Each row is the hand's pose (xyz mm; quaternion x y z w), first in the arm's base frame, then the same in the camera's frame.
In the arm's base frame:
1: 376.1 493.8 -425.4 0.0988 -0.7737 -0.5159 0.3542
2: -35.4 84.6 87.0 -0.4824 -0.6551 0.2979 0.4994
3: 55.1 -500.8 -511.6 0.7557 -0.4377 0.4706 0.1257
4: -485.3 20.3 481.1 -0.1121 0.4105 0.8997 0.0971
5: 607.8 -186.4 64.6 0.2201 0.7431 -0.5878 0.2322
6: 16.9 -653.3 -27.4 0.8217 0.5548 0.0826 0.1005
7: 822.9 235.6 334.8 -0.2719 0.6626 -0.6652 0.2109
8: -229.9 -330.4 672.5 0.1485 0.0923 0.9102 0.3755
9: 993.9 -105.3 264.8 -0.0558 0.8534 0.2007 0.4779
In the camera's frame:
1: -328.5 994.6 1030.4 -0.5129 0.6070 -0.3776 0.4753
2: -527.4 296.0 762.5 0.3798 0.5413 0.0206 0.7499
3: -668.2 170.8 1583.3 0.2462 -0.1676 -0.9357 0.1888
4: -442.2 -185.7 412.5 -0.9426 0.2923 -0.0905 0.1334
5: -1107.6 610.0 991.4 0.2996 -0.2604 -0.1253 0.9092
6: -950.5 -86.8 1247.0 -0.1068 0.2147 0.5536 0.7975
7: -1120.7 952.2 567.0 0.3169 -0.3943 -0.5472 0.6668
8: -907.2 -266.6 459.0 0.9441 -0.0587 -0.3243 0.0085
9: -1406.4 888.5 821.3 -0.5587 -0.2256 -0.2316 0.7638

